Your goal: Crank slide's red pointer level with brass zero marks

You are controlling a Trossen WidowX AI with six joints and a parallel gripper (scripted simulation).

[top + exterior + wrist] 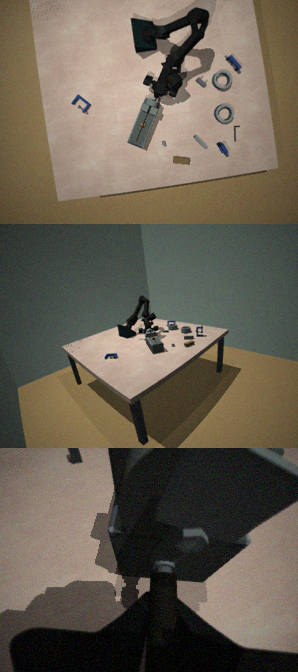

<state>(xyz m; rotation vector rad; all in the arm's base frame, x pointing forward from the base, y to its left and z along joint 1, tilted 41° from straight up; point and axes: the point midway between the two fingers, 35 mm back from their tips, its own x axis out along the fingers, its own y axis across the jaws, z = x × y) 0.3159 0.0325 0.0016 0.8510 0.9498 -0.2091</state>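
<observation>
Right now my gripper tip is 30 mm below the dark handle, 20 mm past it and 10 mm to the right of it. From my gripper tip the other things lie so: small grey cube (260 mm ahead, 20 mm below, 10 mm to the left); red pointer (150 mm ahead, 90 mm to the right, 50 mm above); grey bar (280 mm ahead, 220 mm to the left, 20 mm below).
</observation>
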